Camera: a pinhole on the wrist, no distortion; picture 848 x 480 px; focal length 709.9 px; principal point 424.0 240.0 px. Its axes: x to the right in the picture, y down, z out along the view. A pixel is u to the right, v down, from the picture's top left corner.
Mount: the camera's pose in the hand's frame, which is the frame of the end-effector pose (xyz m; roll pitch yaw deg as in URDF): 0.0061 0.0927 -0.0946 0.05 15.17 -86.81
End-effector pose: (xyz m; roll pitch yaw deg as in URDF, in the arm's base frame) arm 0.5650 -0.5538 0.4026 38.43 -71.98 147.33
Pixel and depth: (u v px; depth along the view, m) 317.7 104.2 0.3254
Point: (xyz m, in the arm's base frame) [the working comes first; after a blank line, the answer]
In the camera's frame: -0.0487 -0.0622 0.3254

0.8064 -0.5848 0.4171
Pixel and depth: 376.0 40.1 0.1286
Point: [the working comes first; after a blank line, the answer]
In the camera's frame: -0.0087 -0.0362 0.1286

0.6080 -0.6188 0.3955
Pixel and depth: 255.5 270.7 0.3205
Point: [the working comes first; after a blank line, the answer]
In the camera's frame: -0.0761 0.0139 0.3205

0.7918 -0.6032 0.4947
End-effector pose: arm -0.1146 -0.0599 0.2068 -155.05 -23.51 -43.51
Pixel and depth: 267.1 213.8 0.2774
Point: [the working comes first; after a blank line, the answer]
In the camera's frame: -0.0613 -0.0102 0.2774

-0.0520 -0.1077 0.0176
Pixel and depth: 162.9 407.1 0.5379
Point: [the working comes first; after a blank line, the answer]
In the camera's frame: -0.1978 0.1266 0.5379

0.1595 -0.2302 -0.1957
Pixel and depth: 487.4 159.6 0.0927
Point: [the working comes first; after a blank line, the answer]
In the camera's frame: 0.0083 -0.0105 0.0927

-0.1505 -0.1050 0.1886
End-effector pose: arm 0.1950 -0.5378 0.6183 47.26 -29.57 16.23
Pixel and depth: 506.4 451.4 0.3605
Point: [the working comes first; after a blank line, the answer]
In the camera's frame: 0.0418 0.1074 0.3605

0.2867 -0.7219 0.7980
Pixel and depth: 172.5 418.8 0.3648
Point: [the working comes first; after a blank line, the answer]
In the camera's frame: -0.1292 0.0919 0.3648

0.1729 -0.6773 0.9187
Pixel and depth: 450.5 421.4 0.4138
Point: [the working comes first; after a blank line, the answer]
In the camera's frame: 0.0154 0.1057 0.4138

0.2719 -0.7628 0.8386
